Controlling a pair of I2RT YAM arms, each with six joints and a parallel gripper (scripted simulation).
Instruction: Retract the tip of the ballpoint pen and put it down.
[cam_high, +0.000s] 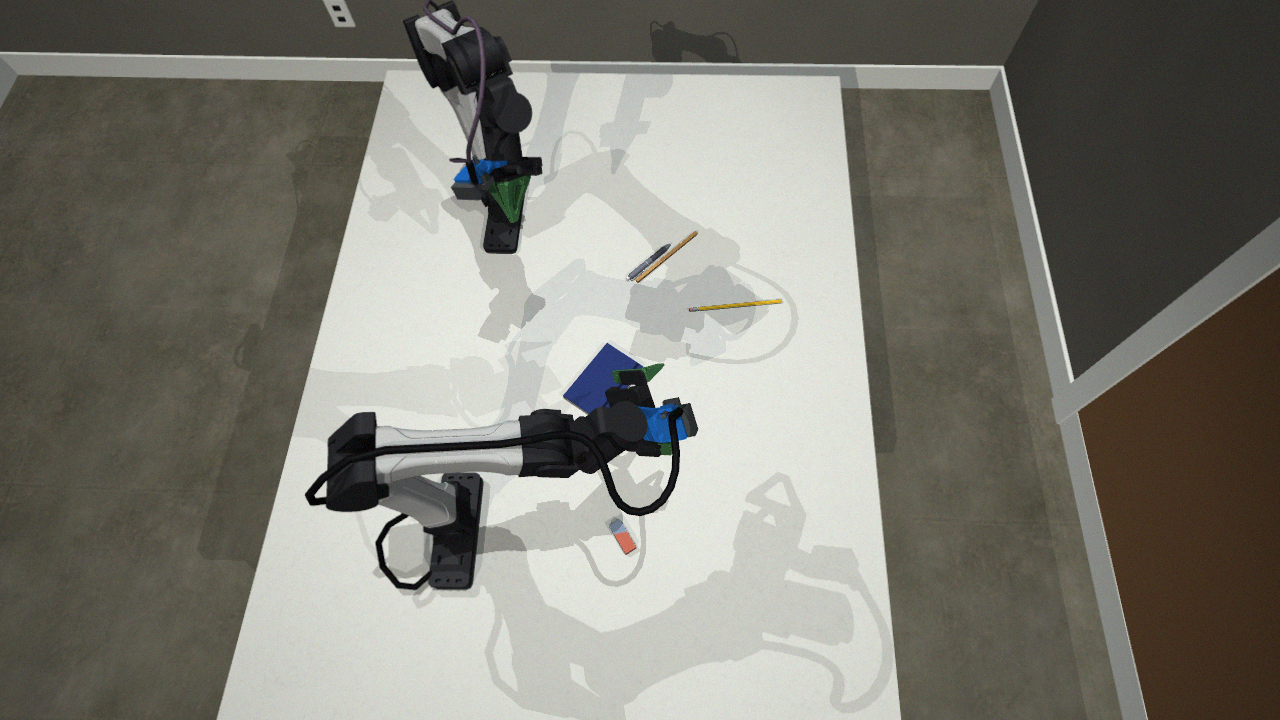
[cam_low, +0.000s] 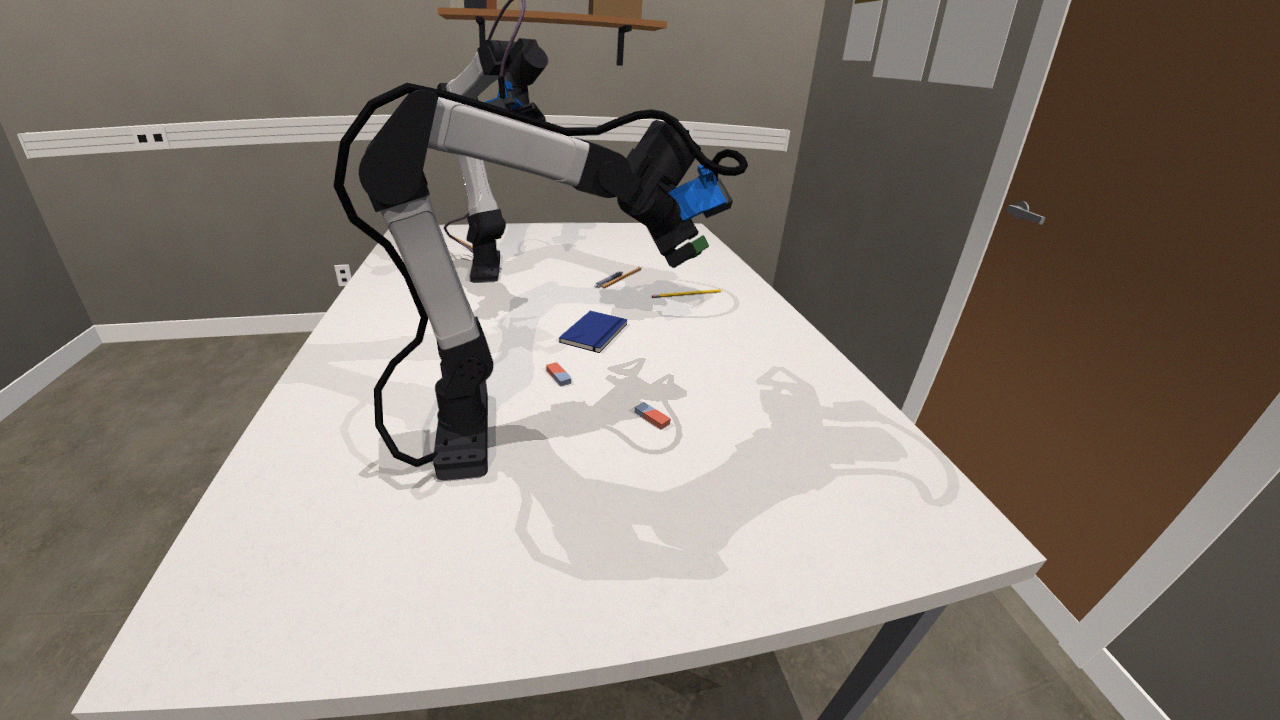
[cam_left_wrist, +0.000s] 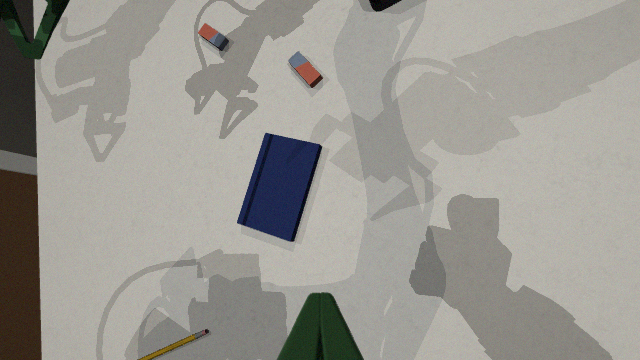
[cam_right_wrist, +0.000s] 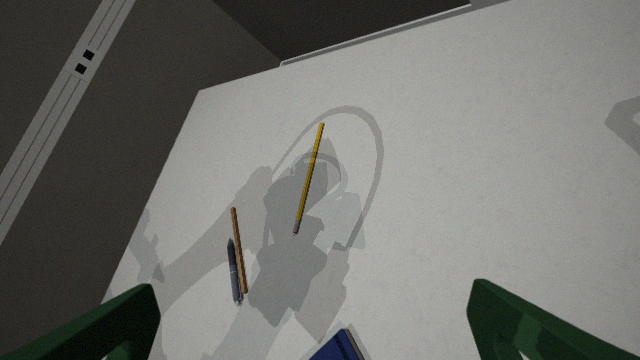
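Observation:
The dark grey ballpoint pen is 210 mm ahead of my left hand, 130 mm to the left of it and 320 mm below it. The rest, counted from my left hand: blue notebook 140 mm ahead, 150 mm to the right, 320 mm below; yellow pencil 400 mm ahead, 30 mm to the left, 330 mm below.

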